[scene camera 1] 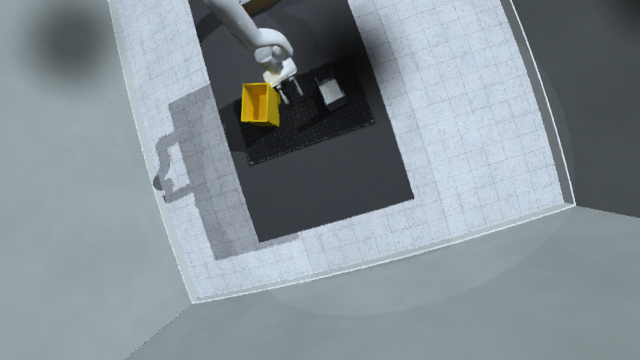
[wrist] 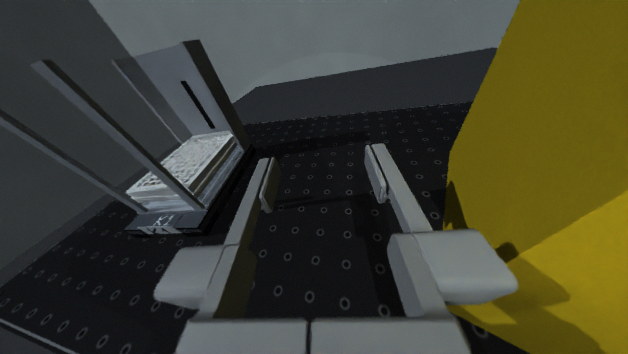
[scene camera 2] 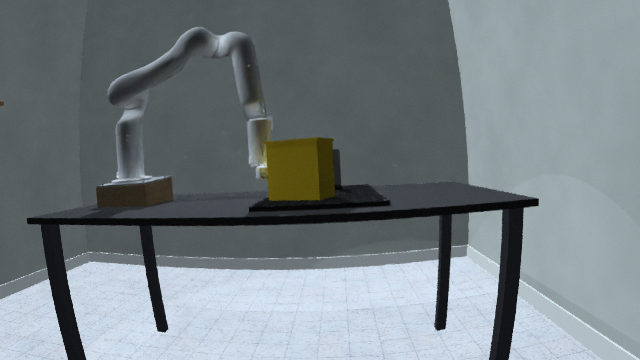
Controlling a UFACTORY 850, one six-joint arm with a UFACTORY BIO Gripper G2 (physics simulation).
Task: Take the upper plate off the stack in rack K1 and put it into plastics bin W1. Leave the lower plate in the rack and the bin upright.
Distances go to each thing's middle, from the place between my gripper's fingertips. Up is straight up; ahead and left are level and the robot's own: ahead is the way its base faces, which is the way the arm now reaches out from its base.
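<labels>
Yellow plastics bin W1 [scene camera 2: 299, 169]: my hand 16 cm to the left of it, 3 cm below it, 1 cm past it.
</labels>
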